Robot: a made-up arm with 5 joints. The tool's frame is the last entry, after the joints. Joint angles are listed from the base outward.
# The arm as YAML. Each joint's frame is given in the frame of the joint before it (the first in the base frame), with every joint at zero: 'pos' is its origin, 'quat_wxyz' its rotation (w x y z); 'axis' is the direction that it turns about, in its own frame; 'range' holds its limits. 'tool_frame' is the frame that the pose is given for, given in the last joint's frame.
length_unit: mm
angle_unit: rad
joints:
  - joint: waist
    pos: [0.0, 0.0, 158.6]
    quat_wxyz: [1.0, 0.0, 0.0, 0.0]
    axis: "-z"
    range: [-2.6, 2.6]
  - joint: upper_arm
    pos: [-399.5, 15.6, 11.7]
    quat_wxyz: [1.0, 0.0, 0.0, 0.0]
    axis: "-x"
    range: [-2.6, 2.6]
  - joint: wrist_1
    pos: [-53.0, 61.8, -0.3]
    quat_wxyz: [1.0, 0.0, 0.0, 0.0]
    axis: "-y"
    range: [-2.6, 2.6]
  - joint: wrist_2
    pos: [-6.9, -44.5, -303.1]
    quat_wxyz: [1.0, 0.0, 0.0, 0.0]
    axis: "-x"
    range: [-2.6, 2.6]
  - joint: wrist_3
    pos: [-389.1, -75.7, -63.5]
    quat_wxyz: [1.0, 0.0, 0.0, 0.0]
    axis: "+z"
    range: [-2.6, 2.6]
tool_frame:
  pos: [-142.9, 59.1, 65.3]
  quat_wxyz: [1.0, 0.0, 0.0, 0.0]
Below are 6 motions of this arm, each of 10 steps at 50 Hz.
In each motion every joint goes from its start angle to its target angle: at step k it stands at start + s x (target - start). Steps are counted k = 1, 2, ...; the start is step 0. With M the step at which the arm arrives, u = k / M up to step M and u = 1 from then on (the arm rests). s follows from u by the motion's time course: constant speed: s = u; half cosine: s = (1 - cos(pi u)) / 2; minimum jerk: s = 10 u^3 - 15 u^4 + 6 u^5.
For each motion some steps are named. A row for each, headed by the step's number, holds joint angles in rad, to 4 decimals.
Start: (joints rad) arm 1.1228 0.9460 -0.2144 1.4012 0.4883
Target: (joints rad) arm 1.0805 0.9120 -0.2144 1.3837 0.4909
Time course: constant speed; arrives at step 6
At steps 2, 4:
2: 1.1087 0.9347 -0.2144 1.3954 0.4892
4: 1.0946 0.9233 -0.2144 1.3895 0.4900

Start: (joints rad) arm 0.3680 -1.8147 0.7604 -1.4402 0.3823
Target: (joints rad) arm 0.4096 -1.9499 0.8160 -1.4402 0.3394
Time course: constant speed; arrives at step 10
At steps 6, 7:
6: 0.3930 -1.8958 0.7938 -1.4402 0.3566
7: 0.3971 -1.9093 0.7993 -1.4402 0.3523

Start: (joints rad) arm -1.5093 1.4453 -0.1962 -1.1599 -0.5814
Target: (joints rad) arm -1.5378 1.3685 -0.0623 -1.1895 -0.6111
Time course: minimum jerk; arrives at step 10
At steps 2, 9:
2: -1.5110 1.4409 -0.1884 -1.1616 -0.5831
9: -1.5376 1.3692 -0.0634 -1.1892 -0.6108

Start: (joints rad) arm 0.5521 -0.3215 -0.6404 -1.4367 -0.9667
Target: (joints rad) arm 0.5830 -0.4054 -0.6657 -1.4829 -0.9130
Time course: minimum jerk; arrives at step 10
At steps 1, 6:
1: 0.5524 -0.3222 -0.6406 -1.4371 -0.9662
6: 0.5732 -0.3788 -0.6577 -1.4682 -0.9300

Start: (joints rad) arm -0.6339 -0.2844 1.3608 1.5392 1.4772
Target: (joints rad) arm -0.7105 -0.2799 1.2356 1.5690 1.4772
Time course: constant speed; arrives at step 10
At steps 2, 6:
2: -0.6492 -0.2835 1.3358 1.5452 1.4772
6: -0.6799 -0.2817 1.2857 1.5571 1.4772

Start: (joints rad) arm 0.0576 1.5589 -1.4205 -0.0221 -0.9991
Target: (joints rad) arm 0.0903 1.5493 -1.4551 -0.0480 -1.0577
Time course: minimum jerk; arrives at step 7
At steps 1, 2, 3, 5, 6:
1: 0.0584 1.5587 -1.4213 -0.0227 -1.0005
2: 0.0623 1.5575 -1.4255 -0.0258 -1.0076
3: 0.0696 1.5554 -1.4332 -0.0316 -1.0207
5: 0.0856 1.5507 -1.4501 -0.0443 -1.0492
6: 0.0895 1.5495 -1.4543 -0.0474 -1.0563

